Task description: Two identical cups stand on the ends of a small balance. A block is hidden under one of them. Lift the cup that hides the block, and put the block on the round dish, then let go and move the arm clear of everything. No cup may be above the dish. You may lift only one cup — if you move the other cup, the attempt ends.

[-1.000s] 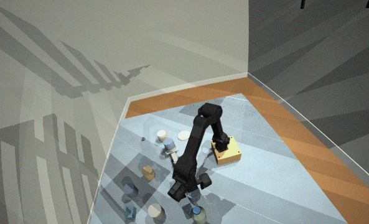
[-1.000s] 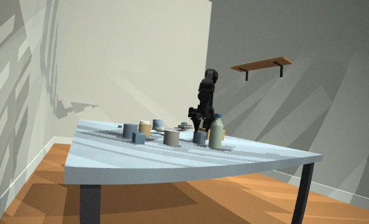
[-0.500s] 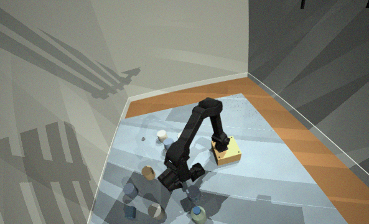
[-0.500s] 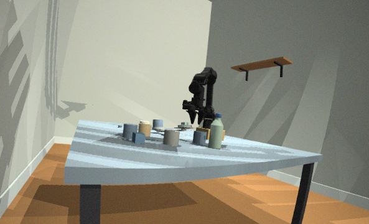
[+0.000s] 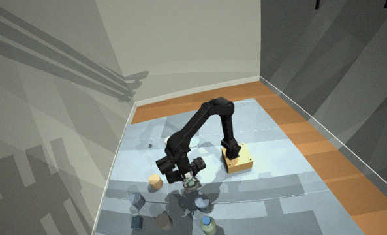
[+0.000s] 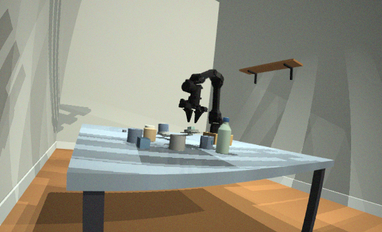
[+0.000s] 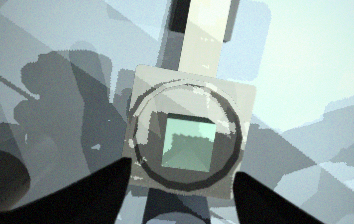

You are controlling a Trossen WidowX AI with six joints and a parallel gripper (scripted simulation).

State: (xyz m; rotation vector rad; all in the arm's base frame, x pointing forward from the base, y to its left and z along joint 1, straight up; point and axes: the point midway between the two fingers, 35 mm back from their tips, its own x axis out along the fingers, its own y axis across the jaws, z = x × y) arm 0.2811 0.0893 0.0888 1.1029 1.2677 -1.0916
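The green block is 40 mm below my gripper tip. The rest, counted from my gripper tip: balance beam 120 mm to the right, 90 mm below, 10 mm ahead; tan cylinder 190 mm ahead, 110 mm to the right, 90 mm below; bottle 230 mm to the left, 20 mm behind, 10 mm below.
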